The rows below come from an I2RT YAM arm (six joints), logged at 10 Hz.
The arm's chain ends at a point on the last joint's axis. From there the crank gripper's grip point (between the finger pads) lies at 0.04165 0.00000 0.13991 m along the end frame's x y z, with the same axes.
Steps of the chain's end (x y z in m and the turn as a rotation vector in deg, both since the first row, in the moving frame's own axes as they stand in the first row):
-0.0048, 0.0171, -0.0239, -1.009, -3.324, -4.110
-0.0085, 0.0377, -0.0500, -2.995, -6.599, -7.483
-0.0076, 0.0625, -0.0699, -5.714, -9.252, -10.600
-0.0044, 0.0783, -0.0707, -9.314, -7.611, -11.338
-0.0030, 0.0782, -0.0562, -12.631, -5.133, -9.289
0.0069, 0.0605, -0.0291, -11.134, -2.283, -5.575
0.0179, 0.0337, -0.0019, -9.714, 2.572, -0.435
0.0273, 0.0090, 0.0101, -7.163, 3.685, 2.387
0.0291, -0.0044, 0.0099, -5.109, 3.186, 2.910
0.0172, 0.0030, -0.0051, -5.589, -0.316, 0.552
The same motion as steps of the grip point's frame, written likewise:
-0.0130, 0.0169, -0.0217, -1.009, -3.324, -4.110
-0.0247, 0.0407, -0.0462, -2.995, -6.599, -7.483
-0.0299, 0.0711, -0.0654, -5.714, -9.252, -10.600
-0.0217, 0.0949, -0.0676, -9.314, -7.611, -11.338
-0.0136, 0.1034, -0.0557, -12.631, -5.133, -9.289
0.0025, 0.0839, -0.0298, -11.134, -2.283, -5.575
0.0242, 0.0568, -0.0059, -9.714, 2.572, -0.435
0.0358, 0.0282, 0.0059, -7.163, 3.685, 2.387
0.0364, 0.0103, 0.0067, -5.109, 3.186, 2.910
0.0164, 0.0170, -0.0056, -5.589, -0.316, 0.552

